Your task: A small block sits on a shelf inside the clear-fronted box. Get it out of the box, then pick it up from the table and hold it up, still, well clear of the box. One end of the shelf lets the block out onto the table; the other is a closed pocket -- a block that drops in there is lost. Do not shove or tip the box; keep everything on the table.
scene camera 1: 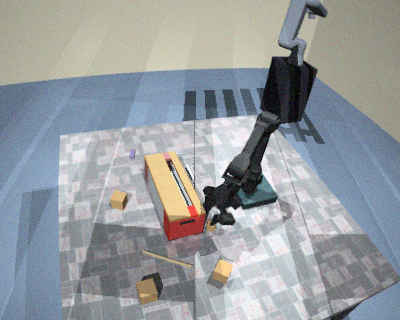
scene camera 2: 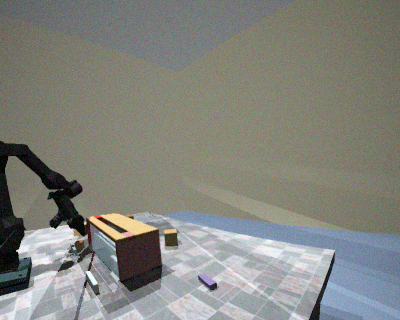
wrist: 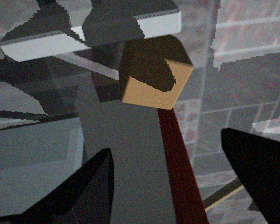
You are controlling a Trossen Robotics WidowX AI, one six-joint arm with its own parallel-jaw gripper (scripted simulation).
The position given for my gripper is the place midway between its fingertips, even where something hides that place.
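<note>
Scene camera 1 gives you my gripper [scene camera 1: 208,219] along with a box [scene camera 1: 182,214]. In the wrist view there's a tan block [wrist: 153,71], and you'd also find the box [wrist: 152,170] and my gripper [wrist: 166,146]. As for scene camera 2, that's got the box [scene camera 2: 128,247] in it.
</note>
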